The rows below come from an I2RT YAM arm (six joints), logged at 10 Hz.
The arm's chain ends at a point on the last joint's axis. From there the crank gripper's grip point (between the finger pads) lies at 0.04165 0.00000 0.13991 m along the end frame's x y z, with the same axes.
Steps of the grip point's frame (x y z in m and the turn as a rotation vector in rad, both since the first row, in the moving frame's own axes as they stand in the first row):
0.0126, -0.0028, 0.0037, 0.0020, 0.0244, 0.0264
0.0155, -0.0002, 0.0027, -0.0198, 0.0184, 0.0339
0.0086, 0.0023, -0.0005, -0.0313, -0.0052, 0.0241
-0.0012, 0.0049, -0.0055, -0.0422, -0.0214, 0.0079
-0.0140, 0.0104, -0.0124, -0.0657, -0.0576, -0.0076
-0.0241, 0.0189, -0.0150, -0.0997, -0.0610, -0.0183
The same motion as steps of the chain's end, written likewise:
0.0092, -0.0037, 0.0048, 0.0020, 0.0244, 0.0264
0.0130, -0.0044, 0.0035, -0.0198, 0.0184, 0.0339
0.0094, -0.0031, -0.0006, -0.0313, -0.0052, 0.0241
0.0018, -0.0013, -0.0062, -0.0422, -0.0214, 0.0079
-0.0059, 0.0014, -0.0143, -0.0657, -0.0576, -0.0076
-0.0156, 0.0055, -0.0166, -0.0997, -0.0610, -0.0183

